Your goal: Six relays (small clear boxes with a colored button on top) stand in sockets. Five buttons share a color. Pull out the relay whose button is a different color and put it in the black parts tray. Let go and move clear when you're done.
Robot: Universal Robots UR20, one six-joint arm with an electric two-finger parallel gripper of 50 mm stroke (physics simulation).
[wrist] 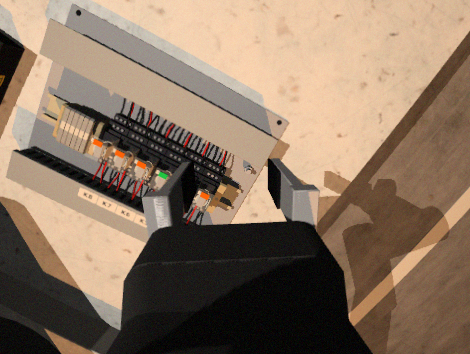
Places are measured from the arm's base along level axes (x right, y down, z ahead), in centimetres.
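Pixels of known places: gripper, between the fingertips: (231, 175).
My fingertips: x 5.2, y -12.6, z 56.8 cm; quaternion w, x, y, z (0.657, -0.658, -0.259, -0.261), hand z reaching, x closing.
Behind a point stands the place of what it marks.
The relay with the green button (163, 176) @(x 1.3, y -1.5, z 49.1 cm) stands in its socket, just left of my left finger in the view; its lower right part is hidden by that finger. Relays with orange buttons stand in the same row: three to its left (97, 144) @(x -6.8, y -1.5, z 47.2 cm) (120, 154) @(x -4.1, y -1.5, z 48.0 cm) (141, 164) @(x -1.5, y -1.5, z 48.6 cm) and one to its right (204, 197) @(x 6.6, y -1.5, z 50.2 cm). Another place in the row is hidden behind the left finger. My gripper (231, 175) @(x 5.2, y -12.6, z 56.8 cm) is open and empty, above the right end of the row, with the green relay outside the fingers. The black parts tray (9, 57) @(x -23.8, y 3.7, z 46.7 cm) shows partly at the upper left edge.
The relays sit on a grey panel (85, 92) @(x -14.1, y 5.2, z 49.0 cm) between an upper beige duct (150, 77) @(x -7.1, y 1.2, z 56.7 cm) and a lower slotted duct (45, 172) @(x -11.2, y 1.1, z 38.1 cm). Terminal blocks (75, 129) @(x -10.7, y 0.7, z 45.9 cm) stand at the row's left end, an end clamp (227, 194) @(x 10.1, y 5.0, z 50.3 cm) at its right. Red and black wires run beside the sockets.
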